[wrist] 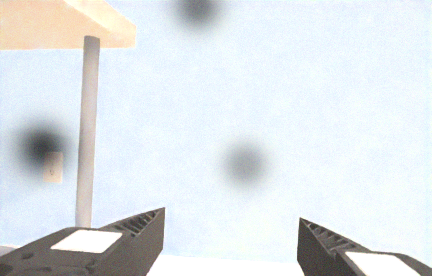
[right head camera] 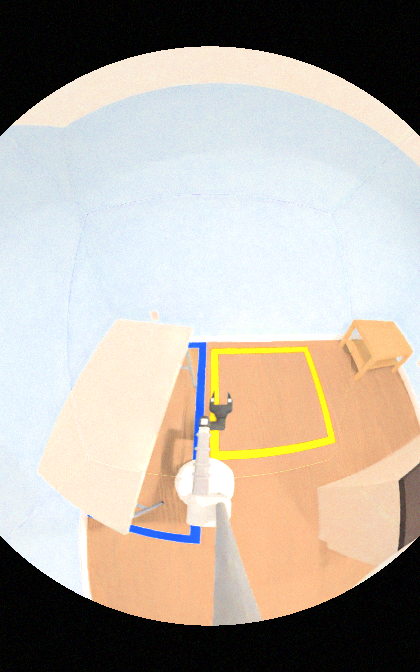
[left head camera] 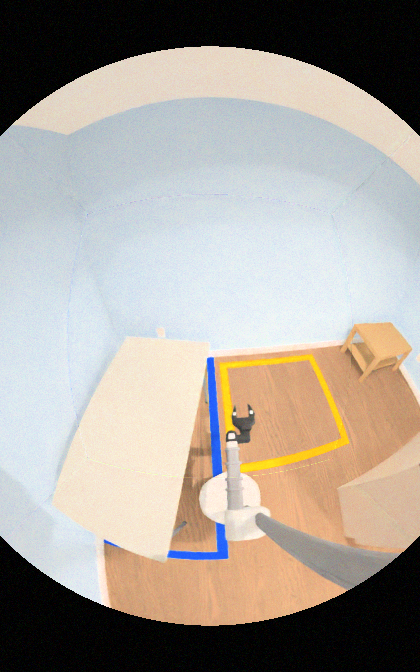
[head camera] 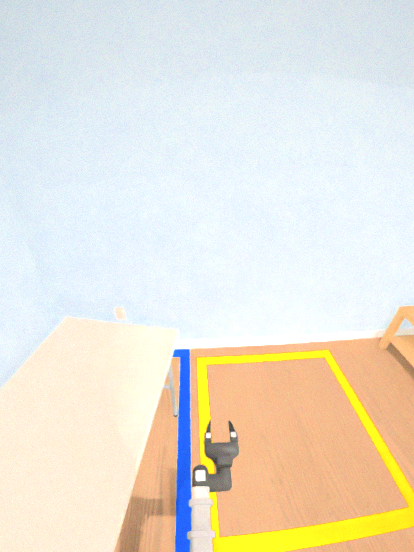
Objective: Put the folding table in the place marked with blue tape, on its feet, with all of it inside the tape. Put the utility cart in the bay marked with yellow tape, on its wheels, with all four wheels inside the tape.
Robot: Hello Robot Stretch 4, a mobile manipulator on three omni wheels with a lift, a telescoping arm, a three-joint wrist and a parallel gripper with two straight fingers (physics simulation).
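Places are measured from the robot's base along level axes (x ahead, y left, z up), in millimetres.
Pixels of known places: gripper, fingertip midpoint: (wrist: 230, 232) (head camera: 219, 420).
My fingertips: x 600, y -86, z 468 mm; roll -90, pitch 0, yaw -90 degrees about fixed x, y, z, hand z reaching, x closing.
Observation:
Behind a point stands the place of what it marks.
The folding table (head camera: 75, 425) @[x 466, y 418, z 716 mm] (left head camera: 140, 430) (right head camera: 115, 410) (wrist: 45, 30) @[x 850, y 220, z 678 mm] stands upright at the left, its pale top slightly turned relative to the blue tape (head camera: 184, 440) @[x 719, y 94, z -27 mm] (left head camera: 214, 425) (right head camera: 201, 385). Grey legs show under it, one of them (wrist: 88, 130) @[x 868, y 152, z 523 mm] in the wrist view. The top hides the left part of the tape and some feet. The yellow tape bay (head camera: 265, 358) @[x 1323, y -546, z -27 mm] (left head camera: 270, 361) (right head camera: 260, 350) lies right of the blue tape. My gripper (head camera: 220, 425) @[x 600, y -86, z 468 mm] (left head camera: 243, 407) (right head camera: 221, 396) (wrist: 230, 233) @[x 600, y -86, z 468 mm] is open and empty, to the right of the table, seen over the bay's left side. The utility cart does not show.
A small wooden side table (left head camera: 382, 340) (right head camera: 385, 337) stands by the wall at the far right. A large beige cabinet (left head camera: 380, 515) (right head camera: 360, 515) is at the near right. My white round base (left head camera: 209, 497) (right head camera: 182, 482) covers part of the blue tape's right strip. The wall is behind both marked places.

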